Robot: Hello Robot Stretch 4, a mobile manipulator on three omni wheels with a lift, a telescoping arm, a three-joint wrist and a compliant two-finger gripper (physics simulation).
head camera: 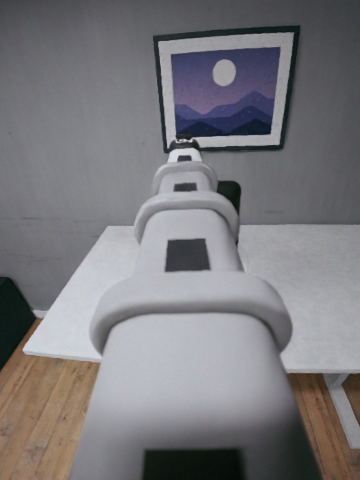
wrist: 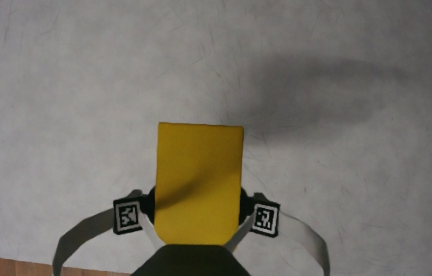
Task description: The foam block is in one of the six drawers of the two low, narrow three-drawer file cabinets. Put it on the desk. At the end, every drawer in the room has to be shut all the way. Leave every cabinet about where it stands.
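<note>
The yellow foam block point(wrist: 200, 170) is between the two fingertips in the wrist view. My gripper point(wrist: 197, 205) is shut on it, with a black fingertip pressed against each side. The block is over the white desk top point(wrist: 75, 125) point(head camera: 310, 300), and a soft shadow lies on the desk up and to the right of it. The exact height of the block above the desk is hard to tell. In the head view the gripper and the block are hidden behind the arm. The file cabinets cannot be made out in these views.
The telescoping arm point(head camera: 190, 380) reaches out over the desk toward the grey wall point(head camera: 75, 125). A framed picture point(head camera: 225, 95) hangs on that wall. A dark green object point(head camera: 12, 320) stands at the far left. A desk leg point(head camera: 345, 410) shows at the lower right.
</note>
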